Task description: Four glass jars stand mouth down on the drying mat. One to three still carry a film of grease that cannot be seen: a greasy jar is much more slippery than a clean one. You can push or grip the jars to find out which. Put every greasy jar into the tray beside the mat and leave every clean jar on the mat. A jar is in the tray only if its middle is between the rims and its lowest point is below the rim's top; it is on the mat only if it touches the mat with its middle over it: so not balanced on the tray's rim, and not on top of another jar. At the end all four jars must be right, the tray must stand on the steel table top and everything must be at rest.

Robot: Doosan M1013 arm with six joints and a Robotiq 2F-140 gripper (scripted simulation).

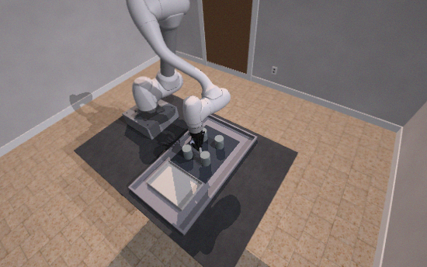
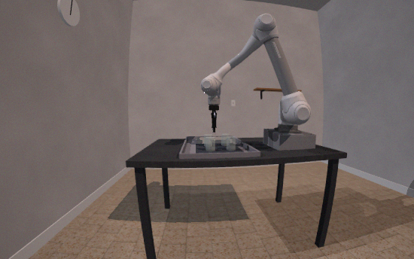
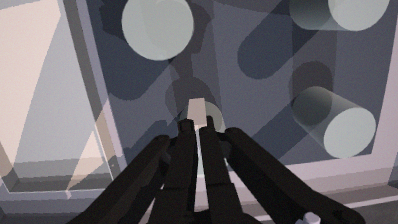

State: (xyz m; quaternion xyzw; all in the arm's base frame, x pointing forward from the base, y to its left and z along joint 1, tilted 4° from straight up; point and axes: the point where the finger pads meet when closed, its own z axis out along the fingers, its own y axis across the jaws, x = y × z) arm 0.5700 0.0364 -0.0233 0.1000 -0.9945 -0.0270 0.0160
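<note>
The dark drying mat lies 110 mm below my hand, 70 mm to the left of it and 30 mm behind it. The rest, counted from my hand: tray (240 mm to the right, 100 mm below, 30 mm ahead).
</note>
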